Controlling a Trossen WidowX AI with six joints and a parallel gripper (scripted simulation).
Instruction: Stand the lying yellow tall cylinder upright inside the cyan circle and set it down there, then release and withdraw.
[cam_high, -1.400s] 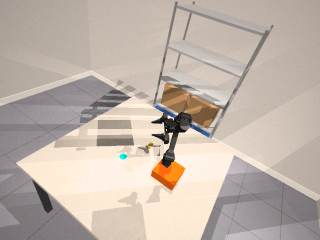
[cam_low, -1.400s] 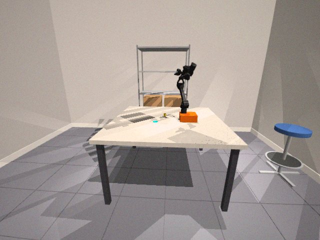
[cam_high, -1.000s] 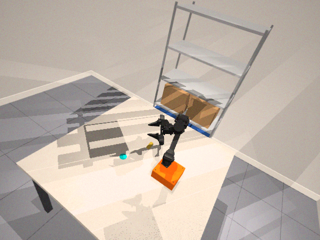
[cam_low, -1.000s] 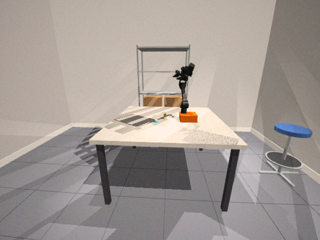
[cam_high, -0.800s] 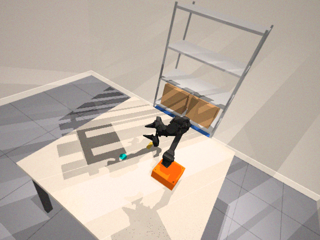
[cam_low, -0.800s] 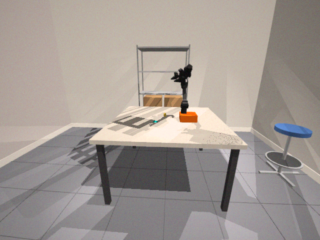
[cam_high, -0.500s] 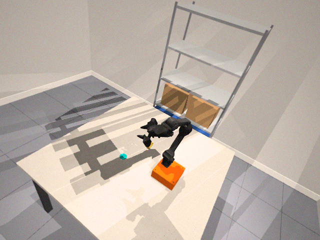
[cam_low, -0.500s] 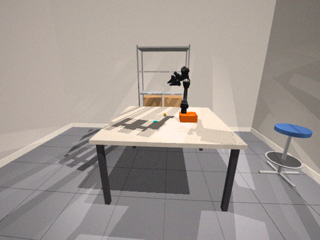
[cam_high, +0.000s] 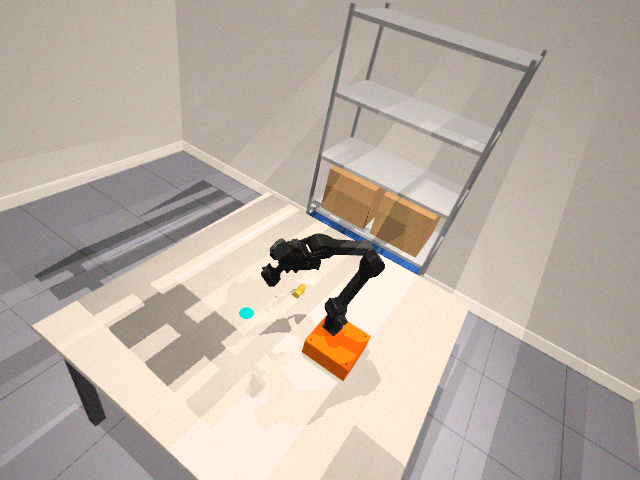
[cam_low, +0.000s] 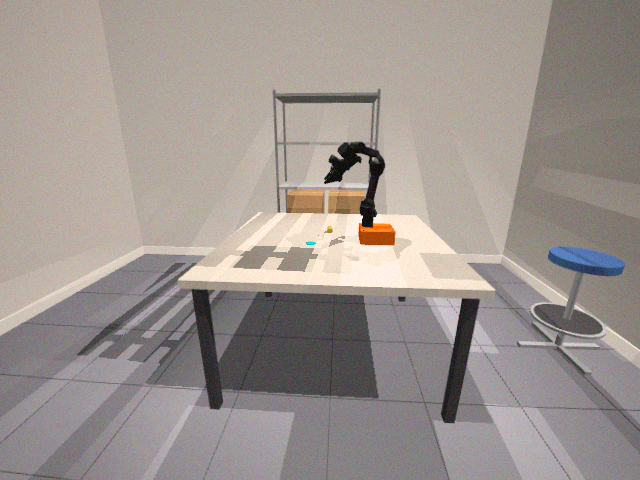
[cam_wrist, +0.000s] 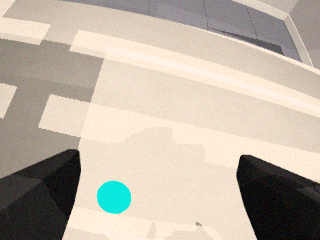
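My gripper tip is 1 cm short of the yellow tall cylinder, 25 cm to the left of it and 34 cm above it. Also, from my gripper tip: cyan circle: 8 cm ahead, 36 cm below.
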